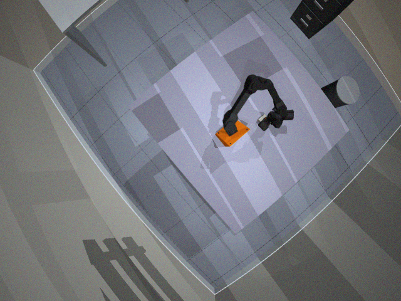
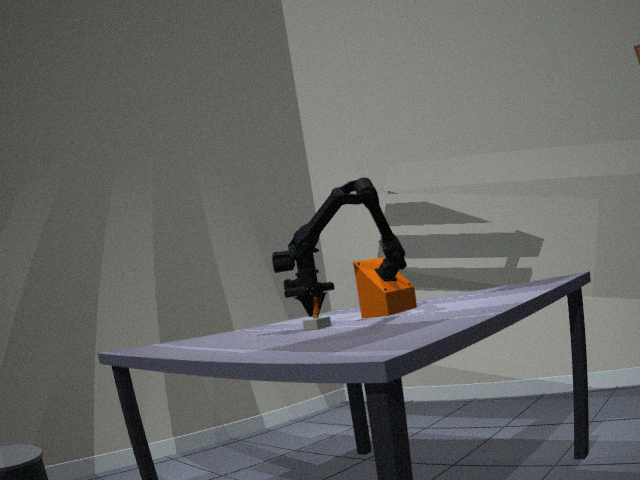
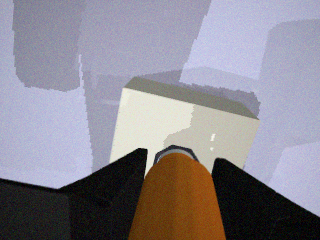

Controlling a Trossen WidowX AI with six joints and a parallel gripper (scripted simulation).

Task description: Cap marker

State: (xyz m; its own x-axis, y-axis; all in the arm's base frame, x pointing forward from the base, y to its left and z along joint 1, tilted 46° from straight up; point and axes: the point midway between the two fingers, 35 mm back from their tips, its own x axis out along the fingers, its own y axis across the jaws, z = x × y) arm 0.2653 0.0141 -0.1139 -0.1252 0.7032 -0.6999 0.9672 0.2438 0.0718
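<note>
Right now the orange cap is 10 mm to the left of my gripper tip and 30 mm above it.
</note>
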